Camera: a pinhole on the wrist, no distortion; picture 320 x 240 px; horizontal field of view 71.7 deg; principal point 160.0 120.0 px. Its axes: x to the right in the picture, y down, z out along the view. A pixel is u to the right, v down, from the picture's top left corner.
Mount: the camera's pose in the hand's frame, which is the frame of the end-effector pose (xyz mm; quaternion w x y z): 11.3 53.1 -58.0 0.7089 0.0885 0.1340 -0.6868
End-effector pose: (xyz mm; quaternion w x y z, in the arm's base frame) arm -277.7 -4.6 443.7 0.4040 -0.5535 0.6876 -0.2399
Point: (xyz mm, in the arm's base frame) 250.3 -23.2 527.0
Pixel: 266.1 82.4
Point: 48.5 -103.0 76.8
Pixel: 81.1 181.9
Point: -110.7 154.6 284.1
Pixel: 66.1 3.2
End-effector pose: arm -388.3 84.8 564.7 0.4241 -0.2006 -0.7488 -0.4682
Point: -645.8 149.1 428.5
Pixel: 281.5 112.1
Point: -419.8 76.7 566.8
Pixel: 299.1 124.8
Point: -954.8 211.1 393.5
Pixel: 278.2 159.7
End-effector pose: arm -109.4 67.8 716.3 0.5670 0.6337 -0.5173 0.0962
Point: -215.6 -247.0 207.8
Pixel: 216.7 12.0
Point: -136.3 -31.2 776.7
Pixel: 114.9 228.3
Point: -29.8 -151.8 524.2
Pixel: 275.6 107.8
